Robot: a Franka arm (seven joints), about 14 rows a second.
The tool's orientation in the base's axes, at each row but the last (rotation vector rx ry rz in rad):
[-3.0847 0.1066 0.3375]
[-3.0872 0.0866 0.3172]
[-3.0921 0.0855 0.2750]
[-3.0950 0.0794 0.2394]
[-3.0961 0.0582 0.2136]
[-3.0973 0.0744 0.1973]
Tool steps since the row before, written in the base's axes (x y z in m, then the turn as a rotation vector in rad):
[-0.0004 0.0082 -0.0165 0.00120 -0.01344 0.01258]
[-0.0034 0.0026 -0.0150 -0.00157 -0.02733 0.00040]
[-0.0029 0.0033 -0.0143 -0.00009 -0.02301 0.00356]
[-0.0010 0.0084 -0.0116 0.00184 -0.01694 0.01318]
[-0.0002 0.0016 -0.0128 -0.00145 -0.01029 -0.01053]
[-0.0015 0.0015 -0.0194 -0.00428 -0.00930 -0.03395]
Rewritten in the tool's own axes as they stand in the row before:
[0.0027 -0.0077 0.0165 -0.00070 0.01295 -0.01312]
[-0.0004 -0.0019 0.0155 -0.00020 0.02735 -0.00123]
[-0.0005 -0.0027 0.0147 0.00047 0.02285 -0.00443]
[0.0004 -0.0080 0.0119 0.00059 0.01638 -0.01398]
[0.0015 -0.0011 0.0128 0.00038 0.01070 0.01021]
[0.0009 -0.0008 0.0195 0.00052 0.01065 0.03382]

